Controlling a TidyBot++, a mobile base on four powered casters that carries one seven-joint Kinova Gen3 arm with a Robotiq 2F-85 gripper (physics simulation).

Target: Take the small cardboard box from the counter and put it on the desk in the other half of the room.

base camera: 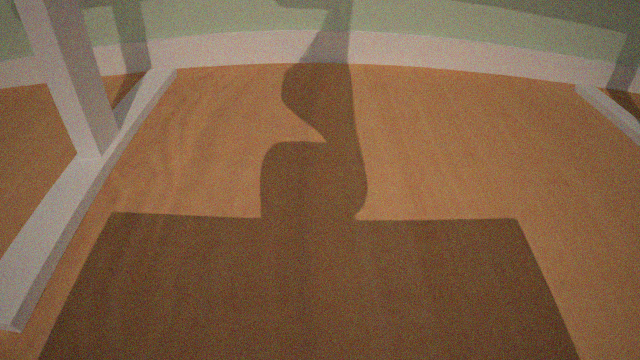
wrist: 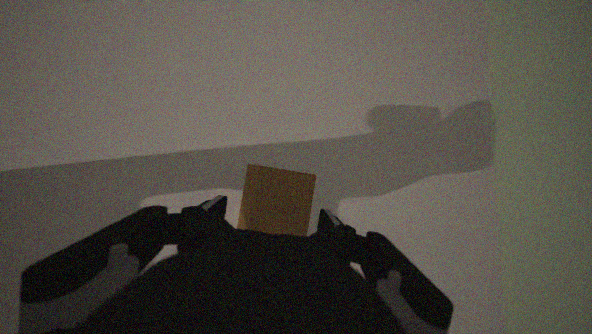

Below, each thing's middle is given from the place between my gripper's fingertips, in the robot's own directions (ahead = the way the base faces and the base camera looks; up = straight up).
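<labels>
I see the small cardboard box (wrist: 276, 201), and my hand is 1 cm above it.
</labels>
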